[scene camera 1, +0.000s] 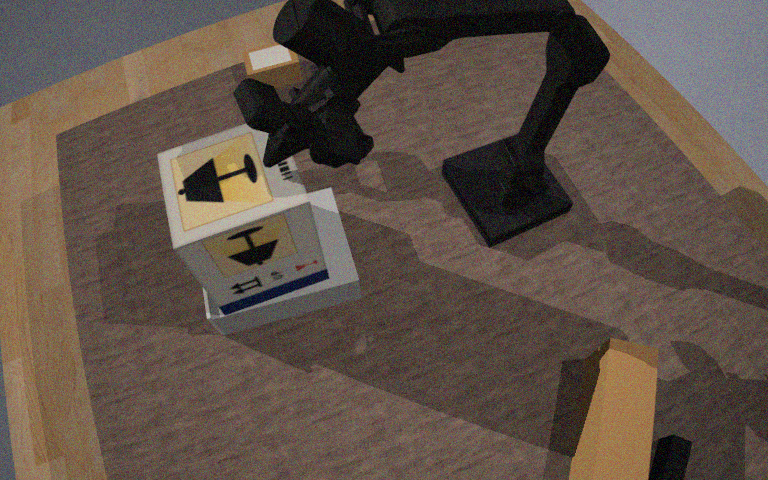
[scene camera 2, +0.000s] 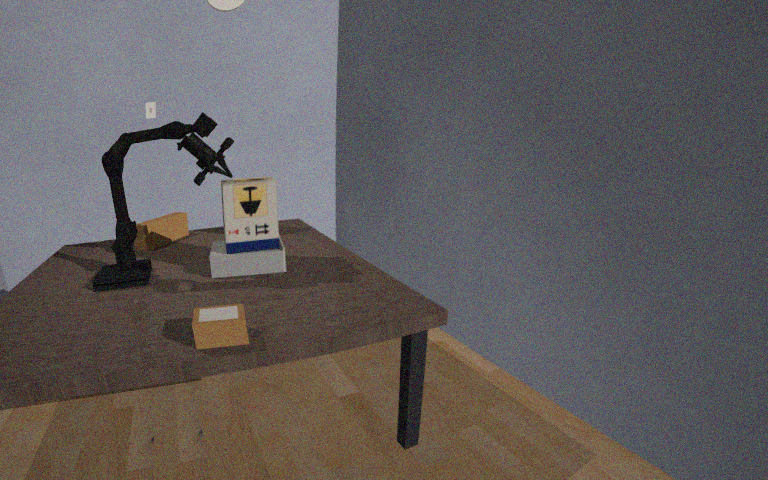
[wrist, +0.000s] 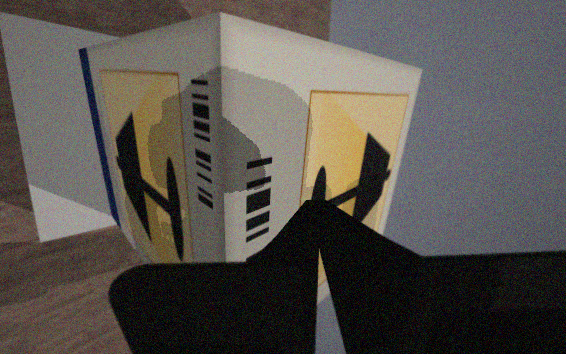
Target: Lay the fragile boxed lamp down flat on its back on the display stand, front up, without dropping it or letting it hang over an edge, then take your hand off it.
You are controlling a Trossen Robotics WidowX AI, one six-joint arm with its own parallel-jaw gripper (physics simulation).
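Places are measured from the arm's base along level axes (x ahead, y left, z up), in metres.
Pixels of known places: gripper, fingertip midpoint: [scene camera 1: 265, 164] [scene camera 2: 232, 177] [wrist: 315, 209]; arm's base at its link origin: [scene camera 1: 514, 196] [scene camera 2: 126, 265].
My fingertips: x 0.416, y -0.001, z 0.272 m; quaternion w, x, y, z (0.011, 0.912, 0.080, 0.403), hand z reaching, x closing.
For each thing: its top centre in the pictures, then the offset to it from my fingertips. Level surfaces: height alone.
- boxed lamp at its top centre: [wrist: 346, 196] [scene camera 1: 227, 175] [scene camera 2: 247, 180] 0.053 m ahead, 0.012 m right, 0.013 m down
- small cardboard box with a white label, top centre: [scene camera 2: 218, 313] [scene camera 1: 269, 56] 0.059 m back, 0.525 m right, 0.249 m down
- wooden table at its surface level: 0.309 m down
- cardboard box at its top centre: [scene camera 1: 625, 441] [scene camera 2: 160, 218] 0.355 m back, 0.467 m left, 0.199 m down
The boxed lamp [scene camera 1: 220, 183] [scene camera 2: 250, 214] [wrist: 264, 105] is white with yellow panels showing a black lamp, plus barcodes and a blue stripe. It stands upright on the low grey display stand [scene camera 1: 339, 257] [scene camera 2: 246, 263]. My gripper [scene camera 1: 272, 153] [scene camera 2: 228, 173] [wrist: 315, 209] is shut on nothing. It hovers at the top rear edge of the box, near the barcode corner. In the wrist view its fingertips point at the upper yellow panel. I cannot tell whether they touch the box.
A small cardboard box with a white label [scene camera 1: 273, 64] [scene camera 2: 220, 326] lies on the wooden table [scene camera 1: 430, 333] [scene camera 2: 344, 295]. Another cardboard box [scene camera 2: 168, 226] [scene camera 1: 601, 419] sits by a table edge. The robot base [scene camera 1: 506, 190] stands to the right of the stand.
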